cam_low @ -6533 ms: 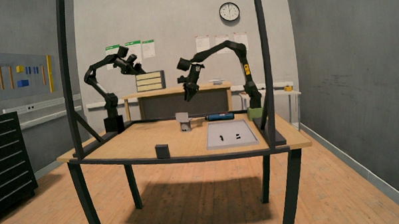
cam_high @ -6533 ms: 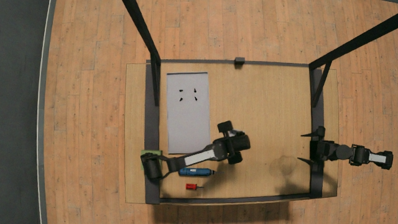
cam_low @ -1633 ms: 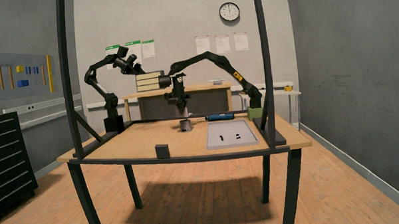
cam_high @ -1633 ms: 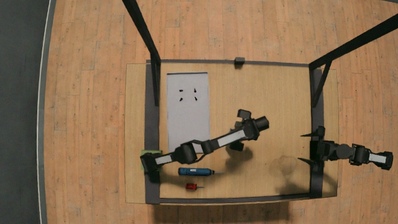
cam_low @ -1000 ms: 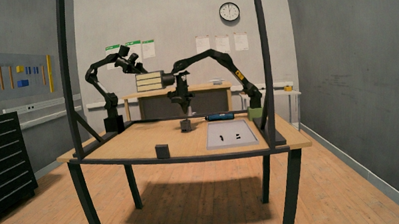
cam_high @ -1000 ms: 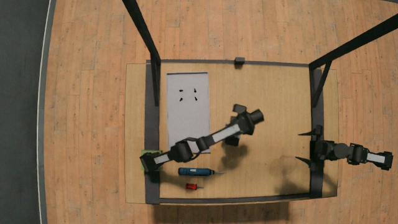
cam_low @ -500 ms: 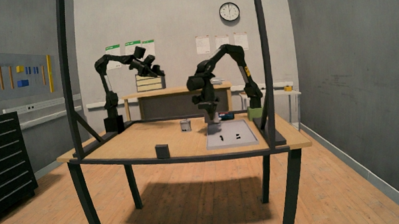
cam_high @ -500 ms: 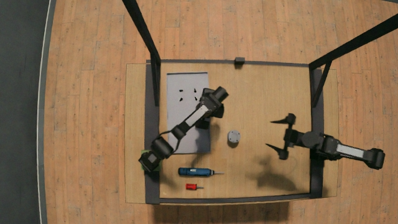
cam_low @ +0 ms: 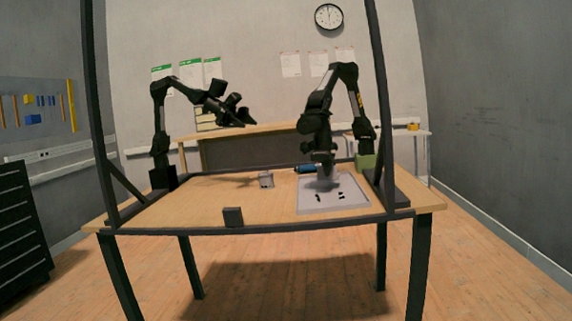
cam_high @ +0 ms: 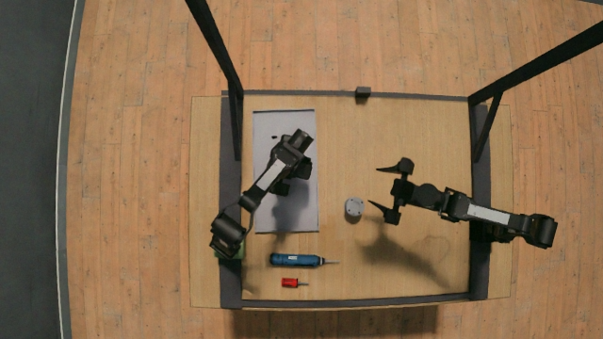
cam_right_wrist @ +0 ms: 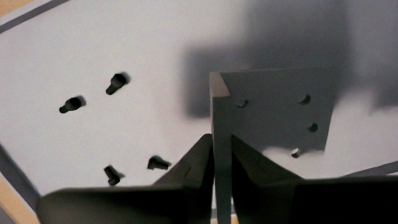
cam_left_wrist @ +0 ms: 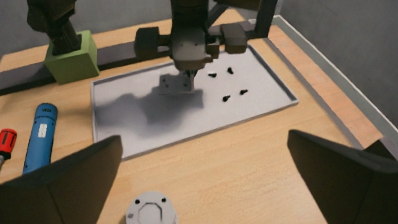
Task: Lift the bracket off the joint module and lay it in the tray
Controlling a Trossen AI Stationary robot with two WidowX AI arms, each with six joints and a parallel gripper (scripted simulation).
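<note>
My right hand is 8 cm above the grey tray. The rest, counted from my right hand: grey joint module 14 cm ahead, 23 cm to the left, 6 cm below; red tool 40 cm ahead, 1 cm to the left, 8 cm below; grey bracket 3 cm ahead, 1 cm to the right, 4 cm below.
</note>
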